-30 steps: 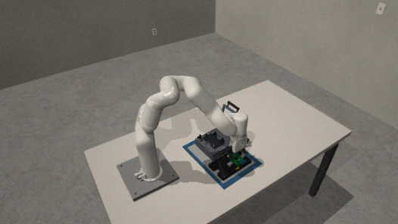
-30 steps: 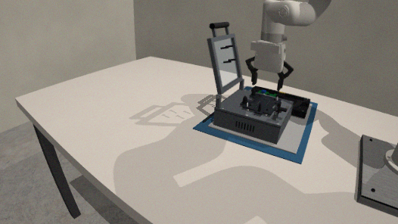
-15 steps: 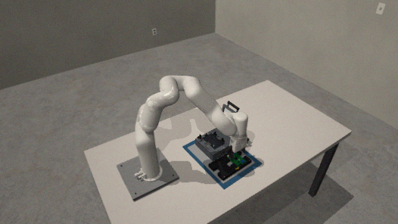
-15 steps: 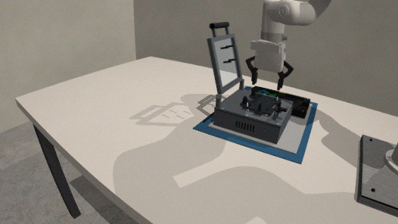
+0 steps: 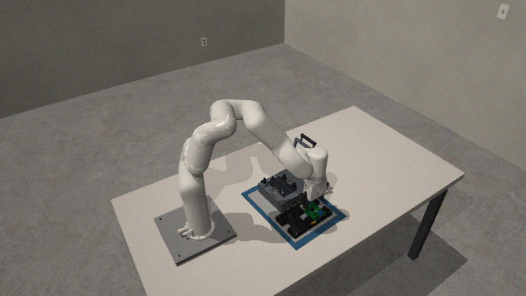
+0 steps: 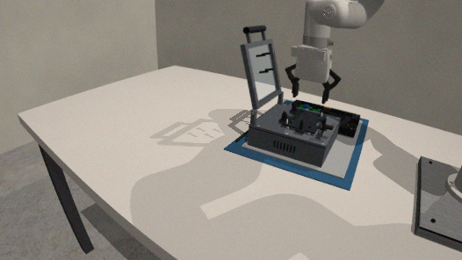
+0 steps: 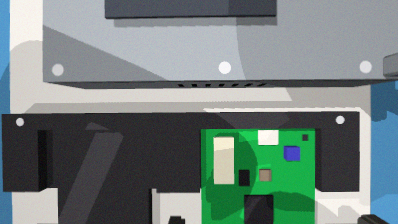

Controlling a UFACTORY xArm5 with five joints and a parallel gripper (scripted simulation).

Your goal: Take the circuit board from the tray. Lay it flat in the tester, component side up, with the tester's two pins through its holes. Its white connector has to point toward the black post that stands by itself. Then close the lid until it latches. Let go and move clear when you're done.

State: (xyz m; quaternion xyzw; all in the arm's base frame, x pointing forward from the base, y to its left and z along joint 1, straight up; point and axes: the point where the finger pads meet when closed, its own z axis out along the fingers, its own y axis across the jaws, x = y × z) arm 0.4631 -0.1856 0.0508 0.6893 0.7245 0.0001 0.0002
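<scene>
Now: hand 50 mm above the green circuit board. From my hand the other things lie so: dark nest: 40 mm behind, 170 mm to the left; then tester lid: 80 mm ahead, 170 mm to the left, 110 mm above.
</scene>
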